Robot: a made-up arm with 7 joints.
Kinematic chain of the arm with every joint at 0, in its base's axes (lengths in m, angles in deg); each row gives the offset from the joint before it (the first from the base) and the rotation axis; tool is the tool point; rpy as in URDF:
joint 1: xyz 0 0 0.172 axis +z
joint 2: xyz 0 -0.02 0.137 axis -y
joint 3: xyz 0 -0.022 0.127 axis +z
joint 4: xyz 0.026 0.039 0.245 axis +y
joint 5: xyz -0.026 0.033 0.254 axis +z
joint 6: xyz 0 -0.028 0.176 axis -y
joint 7: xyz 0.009 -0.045 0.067 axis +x
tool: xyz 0 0 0 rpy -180 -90 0
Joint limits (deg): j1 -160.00..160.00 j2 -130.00..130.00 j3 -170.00..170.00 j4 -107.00..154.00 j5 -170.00..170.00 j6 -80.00..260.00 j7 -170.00..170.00
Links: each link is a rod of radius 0.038 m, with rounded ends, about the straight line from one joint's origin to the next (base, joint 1, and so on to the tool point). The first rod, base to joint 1, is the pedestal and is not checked.
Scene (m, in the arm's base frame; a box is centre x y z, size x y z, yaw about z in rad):
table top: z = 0
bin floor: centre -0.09 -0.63 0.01 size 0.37 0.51 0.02 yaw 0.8
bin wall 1: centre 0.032 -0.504 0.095 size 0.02 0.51 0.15 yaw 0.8
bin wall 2: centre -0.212 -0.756 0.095 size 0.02 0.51 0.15 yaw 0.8
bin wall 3: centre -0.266 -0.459 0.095 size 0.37 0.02 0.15 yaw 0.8
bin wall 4: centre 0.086 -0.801 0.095 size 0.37 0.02 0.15 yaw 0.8
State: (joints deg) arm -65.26 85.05 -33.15 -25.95 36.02 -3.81 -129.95
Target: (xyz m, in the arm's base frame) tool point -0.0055 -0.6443 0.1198
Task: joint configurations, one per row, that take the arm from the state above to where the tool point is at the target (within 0.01 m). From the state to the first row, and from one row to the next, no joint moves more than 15 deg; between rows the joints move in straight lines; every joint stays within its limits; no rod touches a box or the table.
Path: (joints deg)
1: -66.39 70.97 -31.52 -15.31 37.00 -4.84 -129.95
2: -67.51 56.89 -29.90 -4.67 37.98 -5.86 -129.95
3: -68.64 42.81 -28.27 5.97 38.96 -6.89 -129.95
4: -69.76 28.72 -26.65 16.61 39.94 -7.92 -129.95
5: -70.89 14.64 -25.02 27.25 40.92 -8.95 -129.95
6: -72.02 0.56 -23.40 37.89 41.90 -9.97 -129.95
7: -73.14 -13.52 -21.77 48.54 42.88 -11.00 -129.95
8: -74.27 -27.60 -20.15 59.18 43.86 -12.03 -129.95
9: -75.39 -41.68 -18.52 69.82 44.84 -13.05 -129.95
10: -76.52 -55.77 -16.90 80.46 45.83 -14.08 -129.95

